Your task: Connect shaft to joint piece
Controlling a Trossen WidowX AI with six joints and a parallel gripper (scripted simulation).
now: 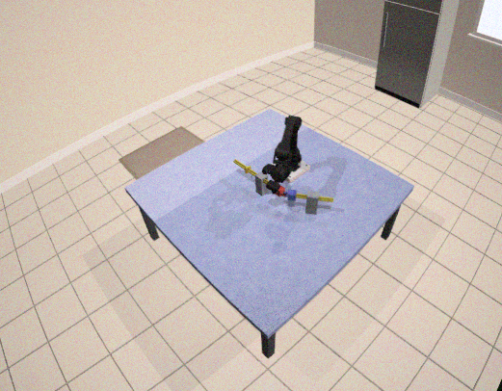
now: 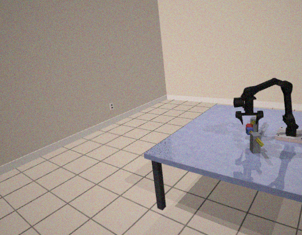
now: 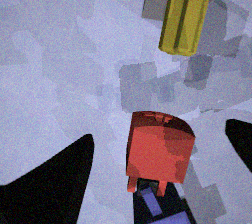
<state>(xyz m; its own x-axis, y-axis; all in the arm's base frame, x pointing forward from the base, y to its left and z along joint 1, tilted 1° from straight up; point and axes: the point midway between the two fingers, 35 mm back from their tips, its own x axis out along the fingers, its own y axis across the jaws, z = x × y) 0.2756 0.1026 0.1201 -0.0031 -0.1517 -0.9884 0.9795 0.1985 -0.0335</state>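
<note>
Now: the red joint piece 20 mm to the left of my gripper tip and 10 mm below it.
</note>
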